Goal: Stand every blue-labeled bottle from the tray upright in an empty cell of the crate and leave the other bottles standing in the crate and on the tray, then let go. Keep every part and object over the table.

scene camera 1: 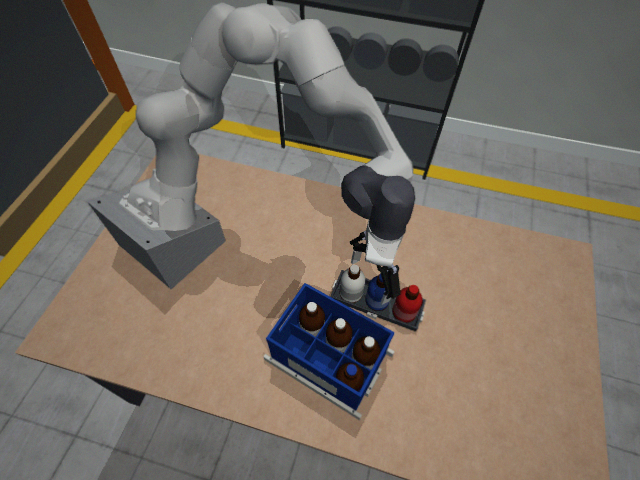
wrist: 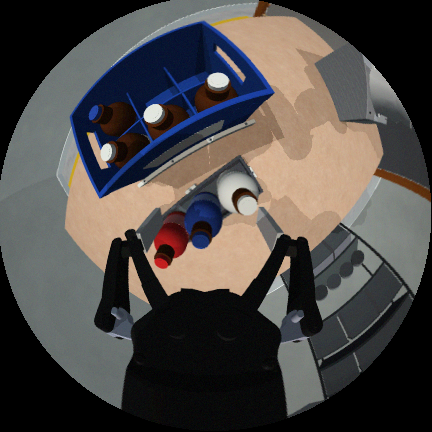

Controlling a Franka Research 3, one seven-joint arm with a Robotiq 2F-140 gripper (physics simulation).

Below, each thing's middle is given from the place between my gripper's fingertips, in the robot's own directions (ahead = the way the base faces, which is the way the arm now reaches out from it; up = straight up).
The white bottle [scene camera 1: 352,283] lies 7 cm below my hand, 5 cm behind it and 1 cm to the left of it. The rest, counted from my hand: blue-capped brown bottle [wrist: 114,119] 25 cm to the right, 7 cm ahead, 6 cm below; red bottle [scene camera 1: 407,305] 12 cm ahead, 7 cm below, 3 cm to the left.
